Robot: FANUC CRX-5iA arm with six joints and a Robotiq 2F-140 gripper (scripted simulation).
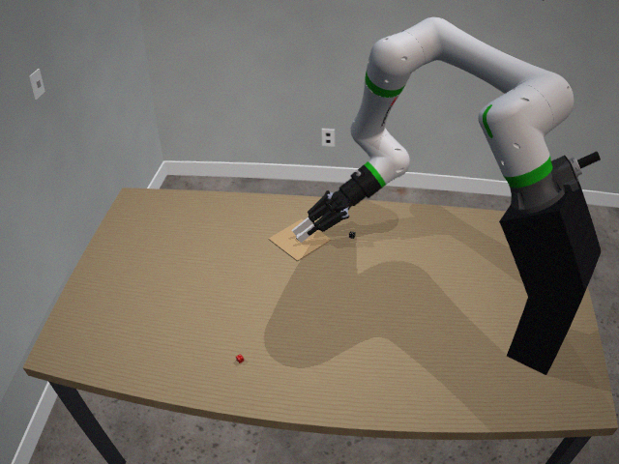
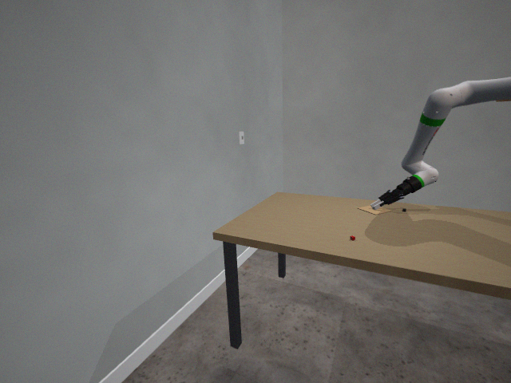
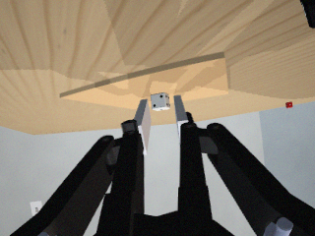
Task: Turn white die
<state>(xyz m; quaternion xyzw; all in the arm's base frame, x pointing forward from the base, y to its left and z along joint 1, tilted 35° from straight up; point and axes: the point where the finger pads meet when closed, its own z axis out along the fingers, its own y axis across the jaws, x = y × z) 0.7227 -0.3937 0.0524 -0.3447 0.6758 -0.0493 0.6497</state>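
Right now the white die is 2 cm below my hand, 2 cm ahead of it and 1 cm to the left of it. The rest, counted from my hand: tan mat: 3 cm below, 2 cm ahead, 1 cm to the left; black die: 15 cm behind, 3 cm below, 1 cm to the right; red die: 49 cm to the left, 14 cm ahead, 3 cm below.
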